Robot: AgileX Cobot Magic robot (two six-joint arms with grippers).
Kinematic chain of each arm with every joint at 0, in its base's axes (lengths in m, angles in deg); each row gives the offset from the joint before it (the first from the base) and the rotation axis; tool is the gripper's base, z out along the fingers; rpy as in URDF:
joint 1: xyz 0 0 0.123 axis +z
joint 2: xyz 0 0 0 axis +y
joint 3: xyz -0.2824 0 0.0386 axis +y
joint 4: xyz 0.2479 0 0.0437 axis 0.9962 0 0.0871
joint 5: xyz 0 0 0 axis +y
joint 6: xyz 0.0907 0 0.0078 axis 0.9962 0 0.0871
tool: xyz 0 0 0 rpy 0 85 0
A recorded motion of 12 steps. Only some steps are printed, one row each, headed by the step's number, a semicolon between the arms.
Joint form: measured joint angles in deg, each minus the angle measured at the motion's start. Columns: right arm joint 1, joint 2, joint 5, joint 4, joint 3, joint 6; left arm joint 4, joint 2, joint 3, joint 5, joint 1, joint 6.
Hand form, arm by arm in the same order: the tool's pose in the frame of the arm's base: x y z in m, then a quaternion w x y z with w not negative. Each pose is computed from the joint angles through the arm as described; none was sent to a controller.
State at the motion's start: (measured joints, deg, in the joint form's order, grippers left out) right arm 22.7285 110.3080 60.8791 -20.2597 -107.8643 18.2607; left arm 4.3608 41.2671 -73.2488 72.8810 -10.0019 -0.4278
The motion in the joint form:
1: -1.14 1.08 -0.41 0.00 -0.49 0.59; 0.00 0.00 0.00 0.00 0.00 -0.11
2: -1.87 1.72 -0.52 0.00 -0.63 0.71; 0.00 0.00 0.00 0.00 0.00 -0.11
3: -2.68 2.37 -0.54 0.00 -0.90 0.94; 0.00 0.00 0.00 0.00 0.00 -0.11
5: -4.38 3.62 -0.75 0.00 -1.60 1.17; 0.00 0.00 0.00 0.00 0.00 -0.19
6: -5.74 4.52 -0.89 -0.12 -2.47 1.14; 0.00 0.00 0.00 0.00 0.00 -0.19
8: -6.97 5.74 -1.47 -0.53 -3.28 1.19; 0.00 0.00 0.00 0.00 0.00 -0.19
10: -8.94 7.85 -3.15 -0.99 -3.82 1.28; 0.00 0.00 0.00 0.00 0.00 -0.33
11: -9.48 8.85 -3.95 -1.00 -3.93 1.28; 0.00 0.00 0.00 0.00 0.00 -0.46
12: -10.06 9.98 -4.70 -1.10 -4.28 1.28; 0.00 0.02 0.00 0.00 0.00 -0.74
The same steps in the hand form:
1: 0.4156 0.1349 0.3296 0.30976 -0.06453 0.94619 -0.06795; 0.0739 -0.0063 0.4534 0.45597 0.06688 0.88747 -0.00442
2: 0.4196 0.1305 0.3255 0.30628 -0.05843 0.94753 -0.07049; 0.0739 -0.0063 0.4534 0.45597 0.06688 0.88747 -0.00442
3: 0.4238 0.1255 0.3220 0.30306 -0.05043 0.94884 -0.07289; 0.0739 -0.0063 0.4534 0.45597 0.06688 0.88747 -0.00442
5: 0.4322 0.1145 0.3161 0.29934 -0.03557 0.95033 -0.07741; 0.0739 -0.0063 0.4534 0.45596 0.06626 0.88752 -0.00474
6: 0.4386 0.1053 0.3137 0.29949 -0.02506 0.95027 -0.08165; 0.0739 -0.0063 0.4534 0.45596 0.06626 0.88752 -0.00474
8: 0.4462 0.0970 0.3089 0.30073 -0.01688 0.94956 -0.08722; 0.0739 -0.0063 0.4534 0.45596 0.06626 0.88752 -0.00474
10: 0.4584 0.0838 0.2962 0.30062 -0.00591 0.94906 -0.09420; 0.0739 -0.0063 0.4534 0.45596 0.06518 0.88760 -0.00530
11: 0.4632 0.0806 0.2892 0.29925 -0.00404 0.94941 -0.09513; 0.0739 -0.0063 0.4534 0.45595 0.06417 0.88767 -0.00581
12: 0.4685 0.0770 0.2824 0.29850 -0.00185 0.94949 -0.09677; 0.0740 -0.0063 0.4533 0.45578 0.06201 0.88790 -0.00691

